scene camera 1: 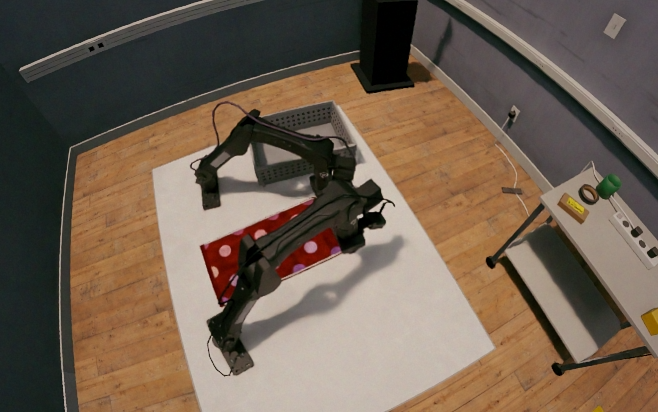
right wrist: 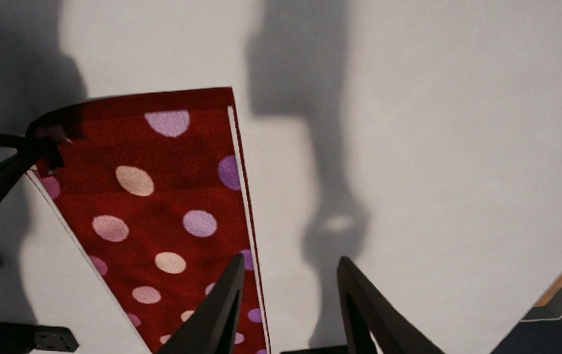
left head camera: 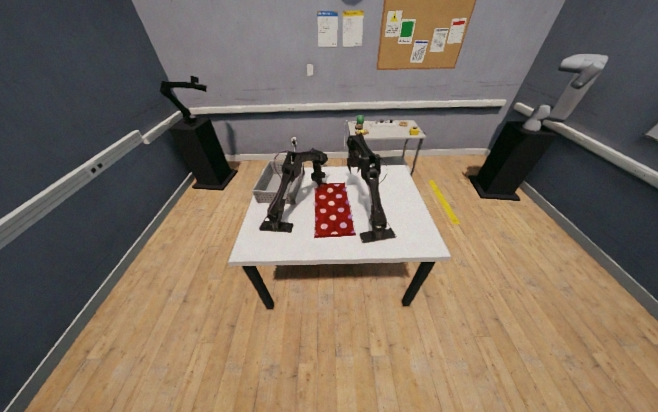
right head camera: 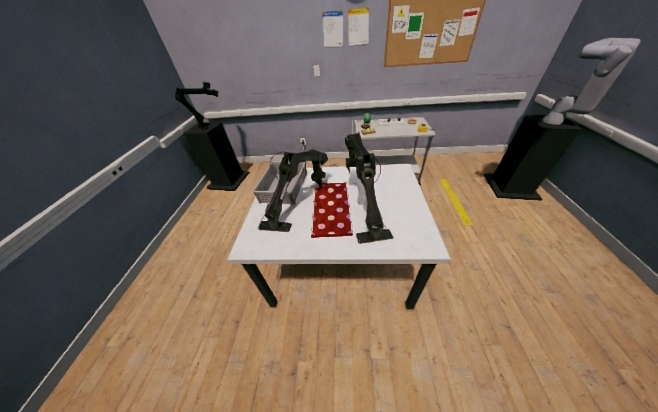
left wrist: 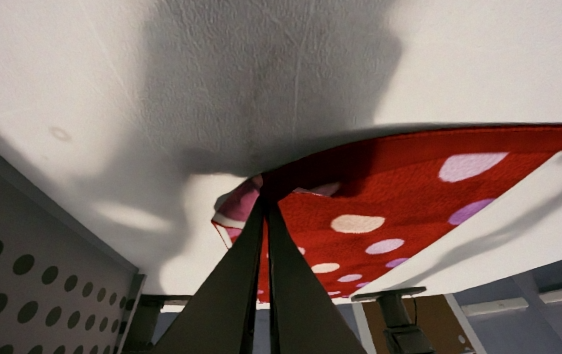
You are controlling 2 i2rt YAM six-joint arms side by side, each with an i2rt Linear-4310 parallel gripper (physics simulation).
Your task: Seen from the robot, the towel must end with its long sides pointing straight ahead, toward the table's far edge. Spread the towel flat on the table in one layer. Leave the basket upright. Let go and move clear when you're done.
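The red towel with pink and white dots (left head camera: 332, 210) (right head camera: 331, 212) (scene camera 1: 310, 247) (left wrist: 410, 185) (right wrist: 165, 200) lies spread between the arm bases, its long sides running toward the table's far edge. Its far left corner is pinched, slightly raised and folded. My left gripper (left head camera: 320, 184) (left wrist: 266, 201) is shut on that corner. My right gripper (right wrist: 291, 262) is partly open with nothing between its fingers, above the table near the towel's far right part. In scene camera 1 the right arm hides part of the towel. The grey basket (left head camera: 270, 197) (right head camera: 272, 196) (scene camera 1: 282, 172) (left wrist: 60, 295) stands upright at the left.
The white table (left head camera: 410, 235) (right head camera: 410, 235) (scene camera 1: 380, 320) bears both arms. The basket stands close beside the left arm. A small side table (left head camera: 382, 132) (right head camera: 395, 129) with several small things stands beyond the far edge.
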